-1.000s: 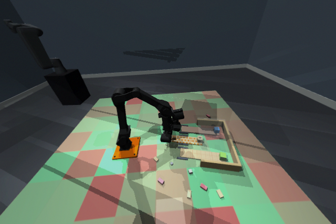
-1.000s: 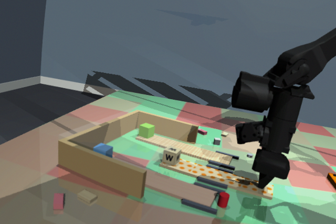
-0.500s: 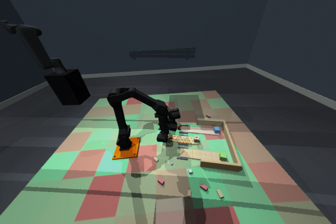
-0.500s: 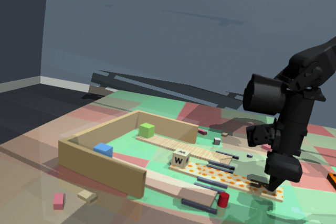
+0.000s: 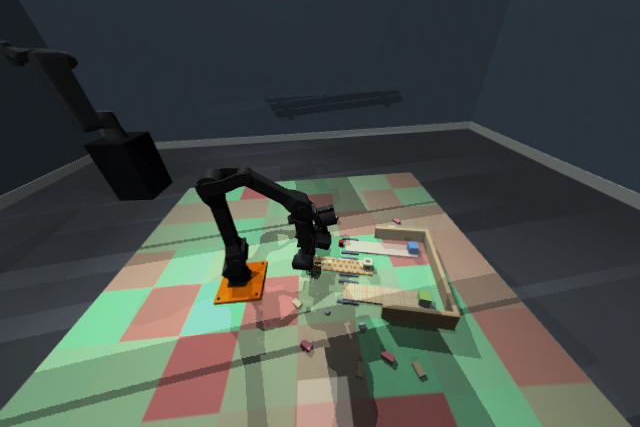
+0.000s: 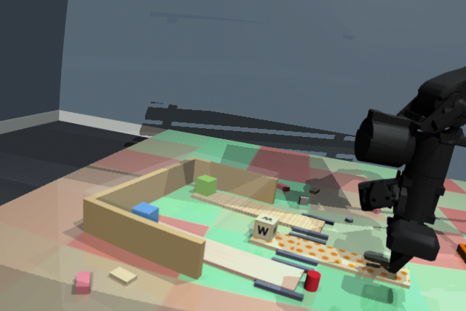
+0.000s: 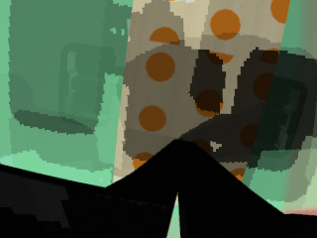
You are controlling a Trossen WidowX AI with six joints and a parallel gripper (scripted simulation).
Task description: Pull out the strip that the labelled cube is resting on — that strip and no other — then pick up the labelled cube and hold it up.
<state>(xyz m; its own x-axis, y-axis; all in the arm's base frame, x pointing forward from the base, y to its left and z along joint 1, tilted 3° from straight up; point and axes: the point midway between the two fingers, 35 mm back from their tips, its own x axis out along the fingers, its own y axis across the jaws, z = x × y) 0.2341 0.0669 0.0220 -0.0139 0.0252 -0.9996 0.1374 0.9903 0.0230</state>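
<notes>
The labelled cube is 200 mm ahead of my gripper tip, 30 mm to the right of it and 20 mm above it. Round my gripper tip: red cylinder (120 mm ahead, 80 mm to the left, 10 mm above).
</notes>
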